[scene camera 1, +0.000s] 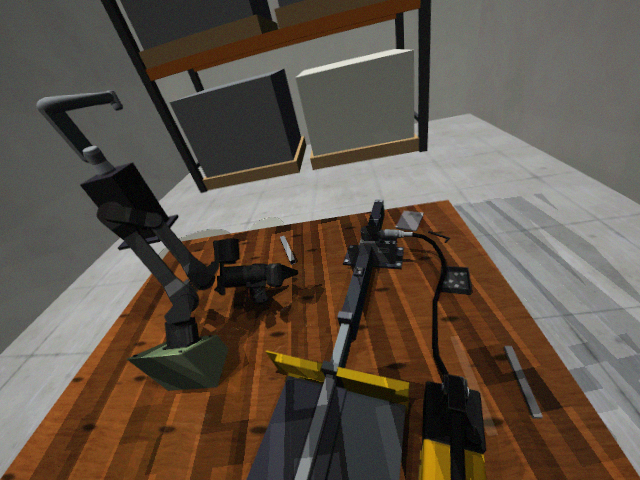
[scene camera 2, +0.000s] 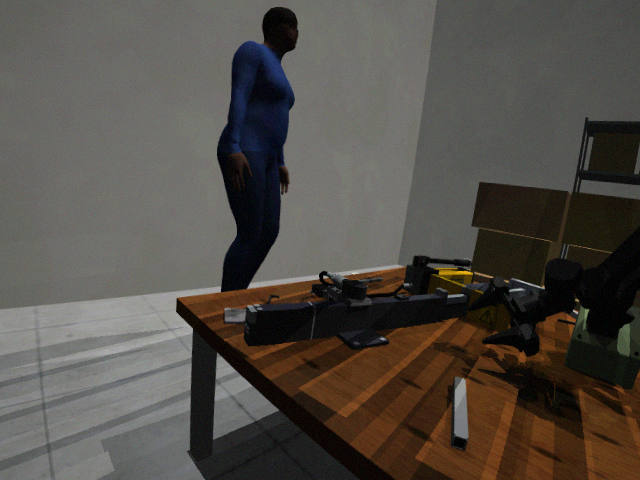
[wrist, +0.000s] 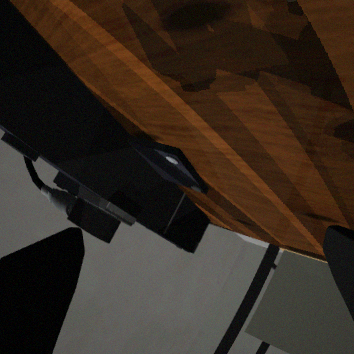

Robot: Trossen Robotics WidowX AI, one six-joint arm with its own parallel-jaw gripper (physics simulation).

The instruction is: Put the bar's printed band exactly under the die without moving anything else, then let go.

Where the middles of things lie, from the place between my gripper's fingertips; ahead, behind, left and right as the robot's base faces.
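Black and yellow unit (scene camera 1: pixel 453 433): my hand is 2 cm above it, 26 cm short of it and 54 cm to the left of it.
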